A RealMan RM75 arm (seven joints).
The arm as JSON. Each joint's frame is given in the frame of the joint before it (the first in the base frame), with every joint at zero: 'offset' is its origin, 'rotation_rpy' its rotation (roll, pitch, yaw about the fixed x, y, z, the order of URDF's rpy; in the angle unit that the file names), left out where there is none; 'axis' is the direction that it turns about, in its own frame. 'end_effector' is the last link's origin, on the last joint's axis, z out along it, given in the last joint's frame.
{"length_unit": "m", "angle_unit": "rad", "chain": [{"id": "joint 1", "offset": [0.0, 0.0, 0.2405], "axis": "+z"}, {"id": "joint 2", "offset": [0.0, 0.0, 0.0], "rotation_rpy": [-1.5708, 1.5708, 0.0], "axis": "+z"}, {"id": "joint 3", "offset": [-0.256, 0.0, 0.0], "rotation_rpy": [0.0, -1.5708, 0.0], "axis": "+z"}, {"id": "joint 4", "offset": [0.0, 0.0, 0.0], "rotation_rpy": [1.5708, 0.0, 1.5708], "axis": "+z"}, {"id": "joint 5", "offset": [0.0, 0.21, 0.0], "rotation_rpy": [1.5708, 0.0, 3.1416], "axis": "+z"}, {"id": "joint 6", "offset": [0.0, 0.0, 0.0], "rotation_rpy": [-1.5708, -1.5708, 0.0], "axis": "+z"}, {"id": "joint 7", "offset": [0.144, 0.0, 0.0], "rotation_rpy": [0.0, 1.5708, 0.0], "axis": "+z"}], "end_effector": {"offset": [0.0, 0.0, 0.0], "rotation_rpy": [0.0, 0.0, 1.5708]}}
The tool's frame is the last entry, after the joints.
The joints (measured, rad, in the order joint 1, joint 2, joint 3, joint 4, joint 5, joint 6, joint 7), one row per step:
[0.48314 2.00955 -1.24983 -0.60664 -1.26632 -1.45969 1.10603]
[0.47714 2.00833 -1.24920 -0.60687 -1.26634 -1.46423 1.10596]
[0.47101 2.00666 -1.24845 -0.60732 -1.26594 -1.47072 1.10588]
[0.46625 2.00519 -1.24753 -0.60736 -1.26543 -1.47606 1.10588]
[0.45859 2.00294 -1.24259 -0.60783 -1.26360 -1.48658 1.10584]
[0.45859 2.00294 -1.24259 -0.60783 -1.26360 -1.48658 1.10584]
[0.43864 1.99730 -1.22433 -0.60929 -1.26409 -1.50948 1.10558]
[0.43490 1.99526 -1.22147 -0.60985 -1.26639 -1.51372 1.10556]
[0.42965 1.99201 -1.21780 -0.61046 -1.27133 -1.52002 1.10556]
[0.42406 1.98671 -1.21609 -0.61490 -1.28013 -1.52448 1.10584]
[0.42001 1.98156 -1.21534 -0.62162 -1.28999 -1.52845 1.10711]
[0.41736 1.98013 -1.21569 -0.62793 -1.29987 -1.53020 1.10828]
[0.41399 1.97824 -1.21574 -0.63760 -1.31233 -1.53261 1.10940]
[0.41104 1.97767 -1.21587 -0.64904 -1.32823 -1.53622 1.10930]
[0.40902 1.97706 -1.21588 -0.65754 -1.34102 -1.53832 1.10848]
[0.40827 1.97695 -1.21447 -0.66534 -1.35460 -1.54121 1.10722]
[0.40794 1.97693 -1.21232 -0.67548 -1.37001 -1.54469 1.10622]
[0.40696 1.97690 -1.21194 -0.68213 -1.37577 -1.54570 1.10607]
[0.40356 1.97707 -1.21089 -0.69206 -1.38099 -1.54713 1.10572]
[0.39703 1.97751 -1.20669 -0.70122 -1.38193 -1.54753 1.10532]
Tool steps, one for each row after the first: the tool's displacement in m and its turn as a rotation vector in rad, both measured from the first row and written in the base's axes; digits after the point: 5 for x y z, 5 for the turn. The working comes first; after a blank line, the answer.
Tool pose at each row, in the base's axes (x y z in m, rotation vector in rad; the steps are taken from these numbers as rounded here):
[0.21284 0.33612 -0.00715 -2.63285 0.22084 1.03826]
[0.21474 0.33452 -0.00652 -2.63234 0.22540 1.03912]
[0.21655 0.33275 -0.00561 -2.63230 0.22868 1.04164]
[0.21802 0.33138 -0.00480 -2.63190 0.23159 1.04396]
[0.22018 0.32938 -0.00272 -2.62762 0.23533 1.05161]
[0.22018 0.32938 -0.00272 -2.62762 0.23533 1.05161]
[0.22662 0.32478 0.00301 -2.61288 0.24660 1.06349]
[0.22812 0.32382 0.00413 -2.61276 0.24759 1.06206]
[0.23042 0.32229 0.00557 -2.61475 0.24875 1.05810]
[0.23295 0.32093 0.00736 -2.62136 0.24488 1.04548]
[0.23464 0.31996 0.00908 -2.63038 0.23738 1.03198]
[0.23532 0.31909 0.00924 -2.63969 0.23124 1.02120]
[0.23593 0.31813 0.00973 -2.65094 0.22060 1.00741]
[0.23604 0.31692 0.00964 -2.66572 0.20506 0.99235]
[0.23627 0.31610 0.00956 -2.67697 0.19249 0.97903]
[0.23620 0.31547 0.00943 -2.68812 0.17865 0.96670]
[0.23575 0.31501 0.00950 -2.70030 0.16106 0.95310]
[0.23540 0.31486 0.00978 -2.70461 0.15192 0.94714]
[0.23517 0.31443 0.01052 -2.70686 0.14108 0.94147]
[0.23582 0.31387 0.01206 -2.70054 0.13684 0.93956]

[0.00190 -0.00160 0.00063 -0.00121 0.00117 -0.00278]
[0.00371 -0.00337 0.00154 -0.00285 0.00321 -0.00424]
[0.00518 -0.00474 0.00235 -0.00402 0.00515 -0.00564]
[0.00734 -0.00674 0.00443 -0.00341 0.01145 -0.00772]
[0.00734 -0.00674 0.00443 -0.00341 0.01145 -0.00772]
[0.01378 -0.01134 0.01016 0.00276 0.02341 -0.01719]
[0.01528 -0.01230 0.01128 0.00292 0.02259 -0.01816]
[0.01758 -0.01383 0.01272 0.00182 0.01970 -0.01907]
[0.02011 -0.01519 0.01451 0.00053 0.00963 -0.01720]
[0.02180 -0.01616 0.01623 -0.00155 -0.00188 -0.01243]
[0.02248 -0.01703 0.01639 -0.00507 -0.01145 -0.00774]
[0.02309 -0.01799 0.01688 -0.00822 -0.02385 -0.00025]
[0.02320 -0.01920 0.01679 -0.01276 -0.03820 0.01126]
[0.02343 -0.02002 0.01671 -0.01570 -0.05040 0.02010]
[0.02336 -0.02065 0.01658 -0.01851 -0.06201 0.02993]
[0.02291 -0.02111 0.01665 -0.02098 -0.07500 0.04219]
[0.02256 -0.02126 0.01693 -0.02079 -0.08066 0.04810]
[0.02233 -0.02169 0.01767 -0.01837 -0.08597 0.05440]
[0.02298 -0.02225 0.01921 -0.01109 -0.08669 0.05441]

